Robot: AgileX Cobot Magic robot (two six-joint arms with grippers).
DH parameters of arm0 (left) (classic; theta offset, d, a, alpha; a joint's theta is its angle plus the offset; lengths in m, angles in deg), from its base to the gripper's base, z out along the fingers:
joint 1: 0 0.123 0 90
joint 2: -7.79 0 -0.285 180
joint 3: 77.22 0 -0.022 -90
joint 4: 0 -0.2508 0 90
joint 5: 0 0 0.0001 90
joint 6: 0 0.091 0 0
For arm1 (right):
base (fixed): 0 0 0 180
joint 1: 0 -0.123 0 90
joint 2: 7.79 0 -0.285 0
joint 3: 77.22 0 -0.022 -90
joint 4: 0 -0.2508 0 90
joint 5: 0 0 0.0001 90
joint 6: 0 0.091 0 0
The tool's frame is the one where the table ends.
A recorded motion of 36 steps. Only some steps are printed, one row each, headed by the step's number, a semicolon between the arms.
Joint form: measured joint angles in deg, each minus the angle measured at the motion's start. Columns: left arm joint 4, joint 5, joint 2, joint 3, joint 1, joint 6; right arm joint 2, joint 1, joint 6, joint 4, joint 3, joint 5.
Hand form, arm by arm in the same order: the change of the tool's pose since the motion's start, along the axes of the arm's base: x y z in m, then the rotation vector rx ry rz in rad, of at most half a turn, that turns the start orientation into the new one. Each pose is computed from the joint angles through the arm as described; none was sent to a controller.
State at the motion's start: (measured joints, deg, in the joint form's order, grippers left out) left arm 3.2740 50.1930 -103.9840 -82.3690 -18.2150 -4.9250; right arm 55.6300 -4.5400 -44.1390 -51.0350 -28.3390 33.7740
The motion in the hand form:
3: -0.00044 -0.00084 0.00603 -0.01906 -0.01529 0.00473; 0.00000 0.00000 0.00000 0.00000 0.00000 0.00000
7: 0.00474 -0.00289 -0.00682 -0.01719 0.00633 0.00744; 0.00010 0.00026 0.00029 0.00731 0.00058 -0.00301
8: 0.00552 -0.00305 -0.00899 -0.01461 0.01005 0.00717; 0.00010 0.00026 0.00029 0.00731 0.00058 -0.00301
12: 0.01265 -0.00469 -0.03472 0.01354 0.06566 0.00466; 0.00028 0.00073 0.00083 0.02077 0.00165 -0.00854
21: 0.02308 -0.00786 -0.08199 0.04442 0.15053 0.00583; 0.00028 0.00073 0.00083 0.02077 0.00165 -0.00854
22: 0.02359 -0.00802 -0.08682 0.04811 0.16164 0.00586; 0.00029 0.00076 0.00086 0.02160 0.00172 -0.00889
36: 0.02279 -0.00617 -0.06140 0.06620 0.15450 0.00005; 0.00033 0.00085 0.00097 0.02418 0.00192 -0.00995
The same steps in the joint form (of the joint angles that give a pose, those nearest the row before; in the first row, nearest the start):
3: 0.78 -0.21 0.58 -0.38 0.00 -0.05; 0.00 0.00 0.00 0.00 0.00 0.00
7: 1.10 -0.96 -1.38 -0.39 0.00 -0.05; 0.00 0.00 0.00 -0.45 0.00 0.00
8: 1.02 -1.03 -1.70 -0.39 0.00 -0.05; 0.00 0.00 0.00 -0.45 0.00 0.00
12: 0.47 -1.21 -5.41 -0.39 0.00 -0.05; 0.00 0.00 0.00 -1.29 0.00 0.00
21: 0.35 -2.79 -12.16 -0.39 0.00 -0.05; 0.00 0.00 0.00 -1.29 0.00 0.00
22: 0.36 -2.79 -12.83 -0.39 0.00 -0.04; 0.00 0.00 0.00 -1.34 0.00 0.00
36: -1.09 1.89 -10.63 -2.94 0.00 -0.49; 0.00 0.00 0.00 -1.50 0.00 0.00

